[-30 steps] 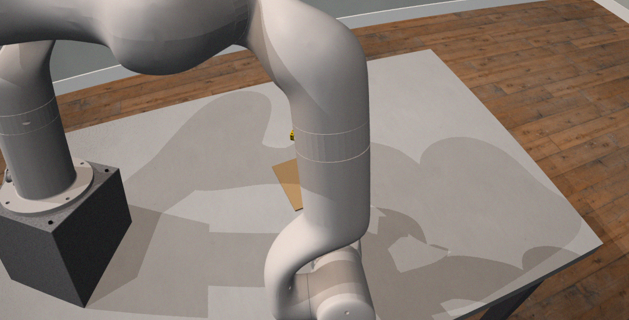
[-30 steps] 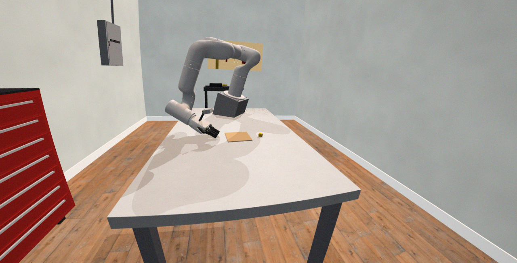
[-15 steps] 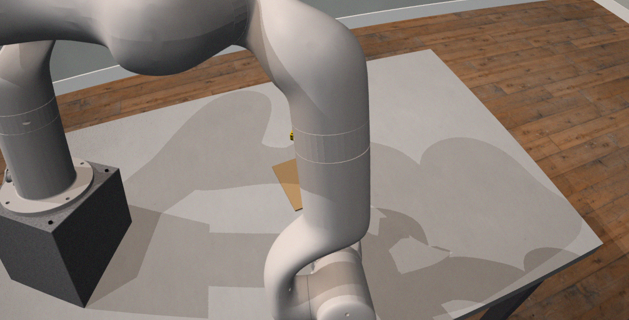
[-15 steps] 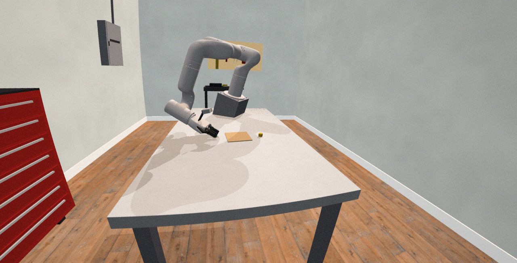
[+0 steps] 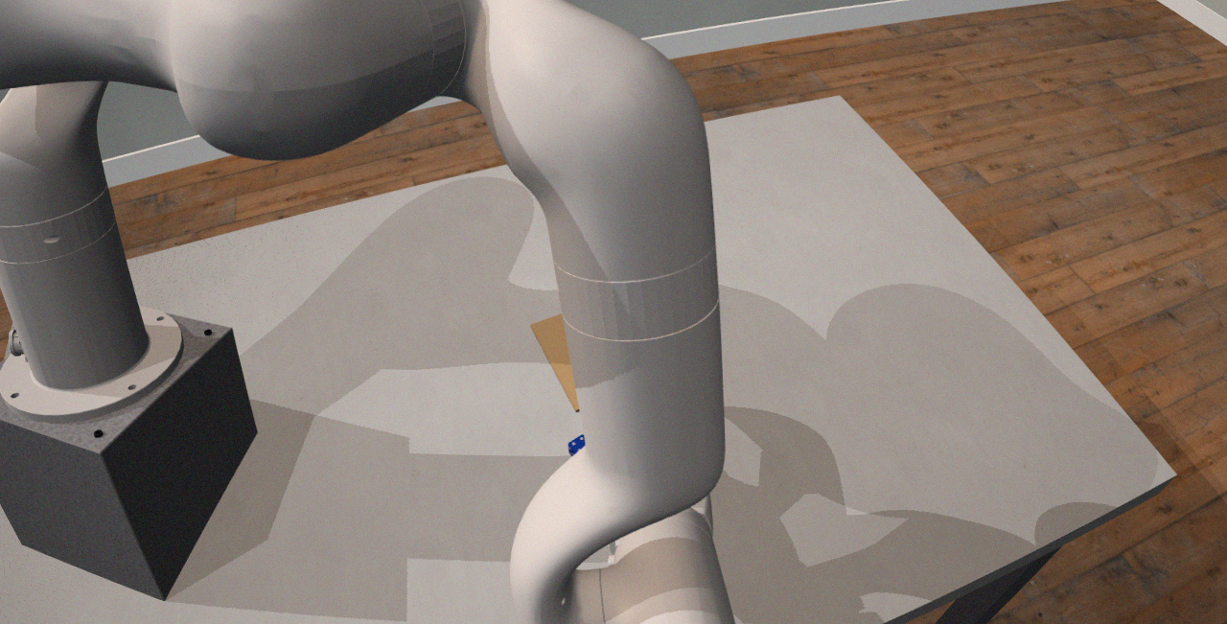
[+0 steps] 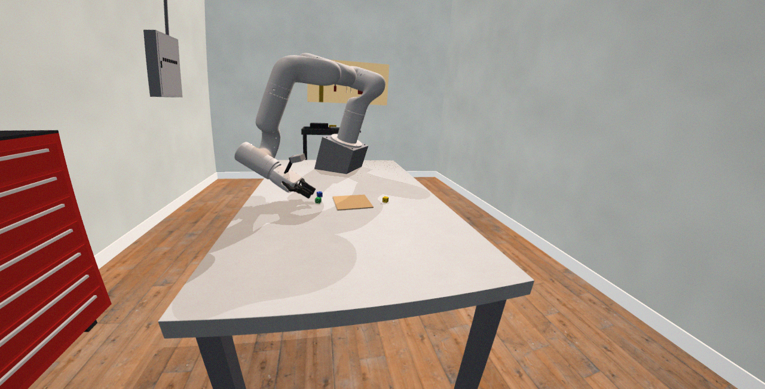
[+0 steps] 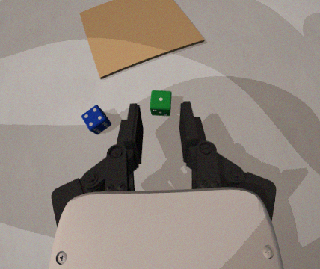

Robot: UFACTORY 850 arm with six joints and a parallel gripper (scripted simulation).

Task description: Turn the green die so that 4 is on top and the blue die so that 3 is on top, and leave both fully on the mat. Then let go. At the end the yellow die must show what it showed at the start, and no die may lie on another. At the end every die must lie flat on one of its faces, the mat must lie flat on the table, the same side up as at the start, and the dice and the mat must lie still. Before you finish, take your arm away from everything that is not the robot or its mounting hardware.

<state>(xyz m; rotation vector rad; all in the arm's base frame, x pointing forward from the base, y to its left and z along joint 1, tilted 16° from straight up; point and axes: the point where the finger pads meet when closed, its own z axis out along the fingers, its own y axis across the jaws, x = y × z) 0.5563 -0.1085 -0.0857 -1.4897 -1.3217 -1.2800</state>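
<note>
Right now the green die is 40 mm to the left of my hand, 40 mm below it and 10 mm ahead of it. Also, from my hand: blue die 60 mm behind, 40 mm to the left, 40 mm below; then tan mat 170 mm to the left, 40 mm below; then yellow die 310 mm to the left, 40 mm below, 20 mm behind.
</note>
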